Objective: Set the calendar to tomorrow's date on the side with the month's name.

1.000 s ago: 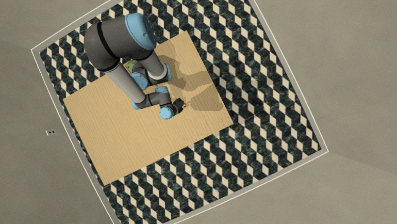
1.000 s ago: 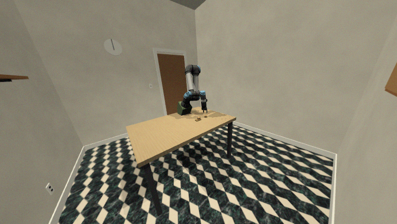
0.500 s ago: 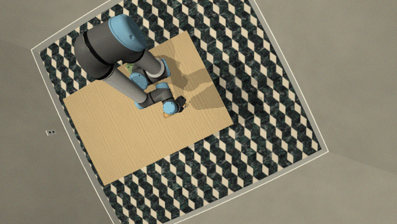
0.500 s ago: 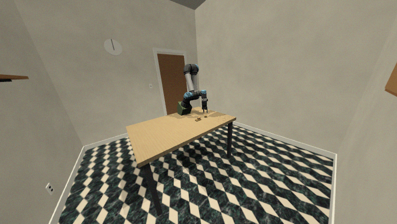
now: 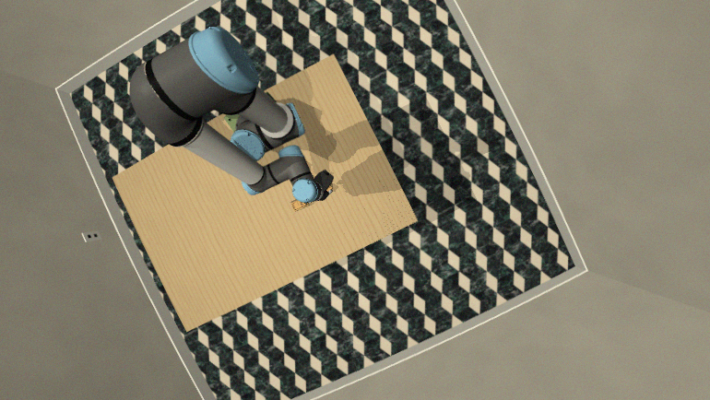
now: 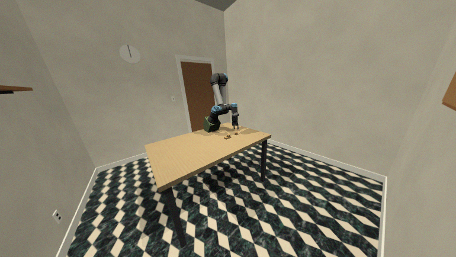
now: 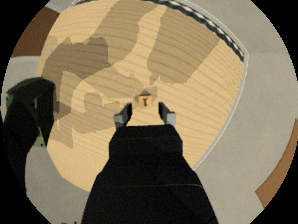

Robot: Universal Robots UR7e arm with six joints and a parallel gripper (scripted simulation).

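Now: hand 8 cm above the wooden cube. The rest, counted from my hand: wooden tray (1 cm ahead, 16 cm to the right, 9 cm below).
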